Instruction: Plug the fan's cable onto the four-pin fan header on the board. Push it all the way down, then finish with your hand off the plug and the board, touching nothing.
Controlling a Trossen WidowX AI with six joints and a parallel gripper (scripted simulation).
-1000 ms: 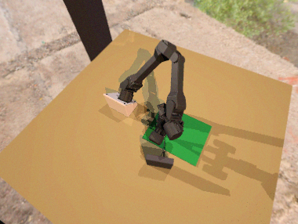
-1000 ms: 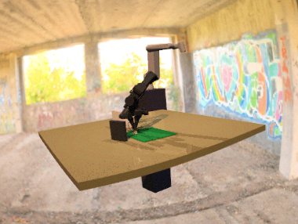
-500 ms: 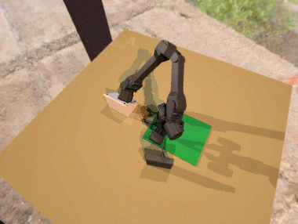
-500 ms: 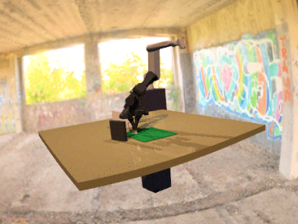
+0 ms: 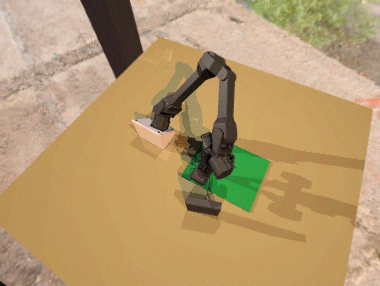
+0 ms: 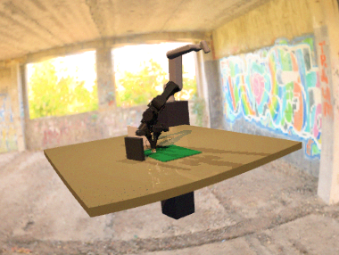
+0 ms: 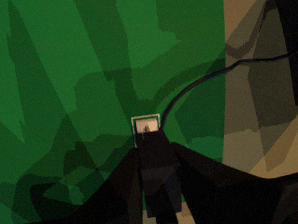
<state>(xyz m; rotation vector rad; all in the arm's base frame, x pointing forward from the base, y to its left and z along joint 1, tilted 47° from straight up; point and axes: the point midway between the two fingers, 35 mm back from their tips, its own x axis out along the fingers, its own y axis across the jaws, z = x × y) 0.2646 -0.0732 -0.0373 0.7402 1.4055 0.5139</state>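
Right now the white-framed fan header is 4 cm below my gripper tip and 1 cm behind it. Also, from my gripper tip: dark plug 1 cm behind, 1 cm above; then green board 7 cm ahead, 5 cm to the left, 5 cm below; then dark fan box 14 cm to the right, 4 cm ahead, 2 cm above.
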